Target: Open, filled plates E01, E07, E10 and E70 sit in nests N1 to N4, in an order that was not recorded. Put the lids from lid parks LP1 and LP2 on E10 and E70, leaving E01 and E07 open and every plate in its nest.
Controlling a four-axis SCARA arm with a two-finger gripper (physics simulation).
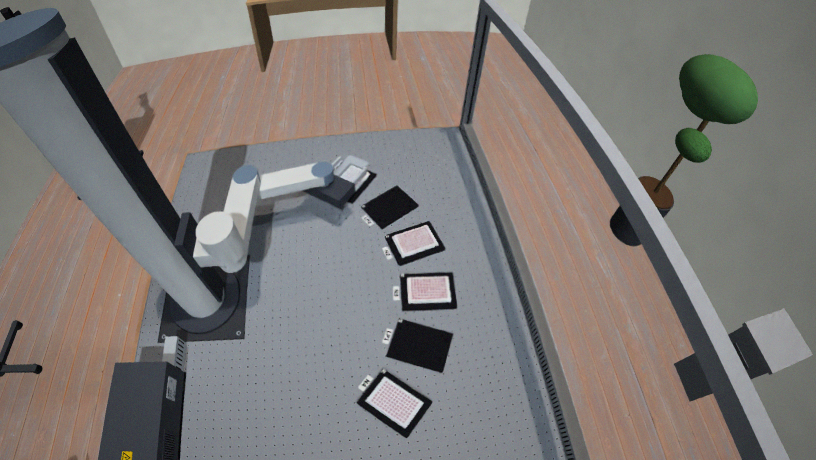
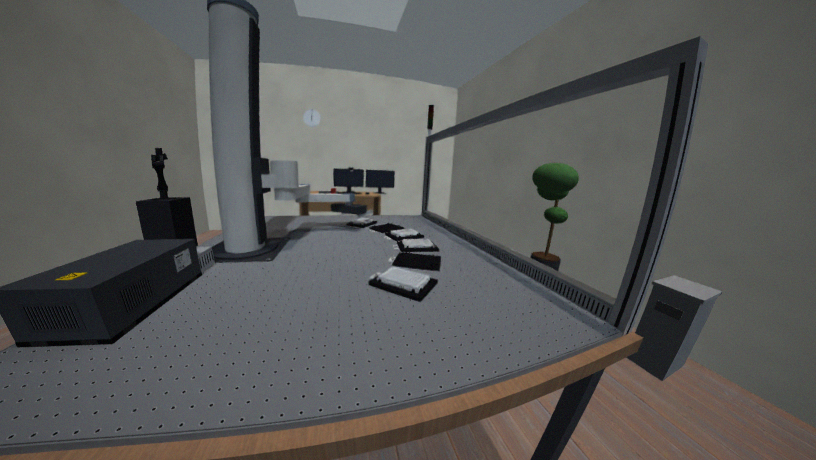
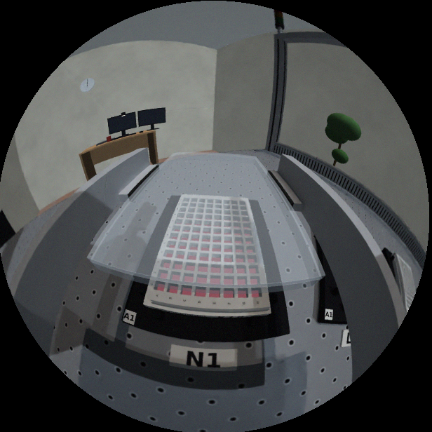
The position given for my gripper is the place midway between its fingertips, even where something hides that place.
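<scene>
There's a plate (image 1: pixel 420 290) here, and a plate (image 1: pixel 419 239) as well. I can also see a plate (image 3: pixel 205 304), and my own gripper (image 1: pixel 353 163) is visible too.
</scene>
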